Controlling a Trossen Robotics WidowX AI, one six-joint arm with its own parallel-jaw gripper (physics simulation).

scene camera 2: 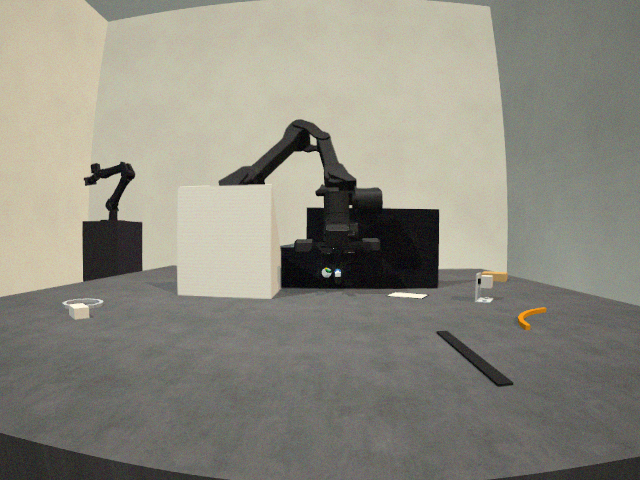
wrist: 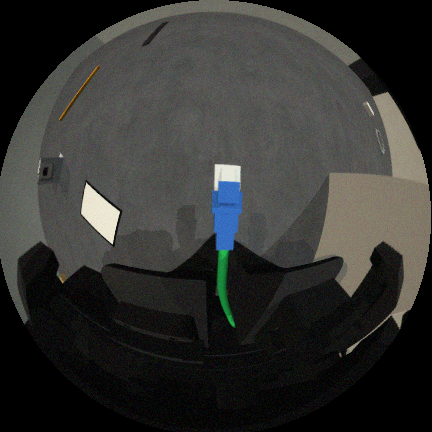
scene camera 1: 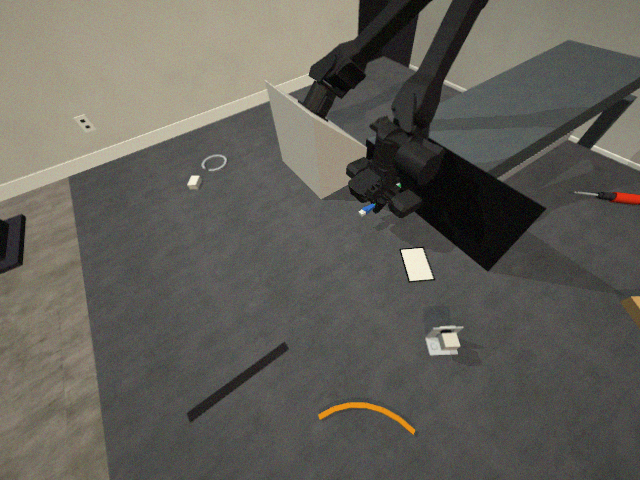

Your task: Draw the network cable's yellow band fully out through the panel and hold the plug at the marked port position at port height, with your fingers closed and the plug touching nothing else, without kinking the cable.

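Places are measured from the arm's base along level axes (x back, y down, z right), in metres.
Pixels of known places: gripper, fingertip midpoint: (scene camera 2: 337, 284) (wrist: 218, 239) (scene camera 1: 375, 212); arm's base, origin of the base link: (scene camera 2: 227, 216) (scene camera 1: 312, 111).
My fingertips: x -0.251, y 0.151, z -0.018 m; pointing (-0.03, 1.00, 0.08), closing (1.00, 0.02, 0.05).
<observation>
Ahead of a thing's pixels: the offset from my fingertips to its middle. "spot": to the spot under its first point.
The network cable's blue plug @(dx -0.001, dy -0.031, dz +0.030 m) (scene camera 1: 367, 208) (scene camera 2: 337, 271) (wrist: 227, 215) with its clear tip points away from the black panel @(dx -0.086, dy -0.076, dz -0.097 m) (scene camera 1: 480, 217) (scene camera 2: 408, 242), above the floor. Its green cable (scene camera 1: 398, 184) (scene camera 2: 328, 269) (wrist: 223, 275) runs back from the plug toward the panel's pale-rimmed hole @(spot: dx +0.038, dy -0.013, dz -0.109 m) (scene camera 2: 324, 273). My gripper (scene camera 1: 379, 205) (scene camera 2: 336, 262) (wrist: 218, 239) is shut on the green cable just behind the plug, in front of the panel. The fingers partly hide the cable. The yellow band does not show. A small bracket @(dx -0.308, dy -0.005, dz +0.090 m) (scene camera 1: 431, 347) (scene camera 2: 477, 289) with a dark opening stands to the right.
A tall white box (scene camera 1: 302, 144) (scene camera 2: 227, 242) (wrist: 375, 220) stands close beside the gripper. A black-edged white card @(dx -0.156, dy +0.022, dz +0.007 m) (scene camera 1: 417, 264) (scene camera 2: 407, 295) (wrist: 101, 214) lies between panel and bracket. An orange strip @(dx -0.331, dy +0.019, dz +0.280 m) (scene camera 1: 361, 405) (scene camera 2: 523, 316) and a dark bar @(dx -0.163, dy +0.021, dz +0.430 m) (scene camera 1: 237, 382) (scene camera 2: 473, 357) lie farther out.
</observation>
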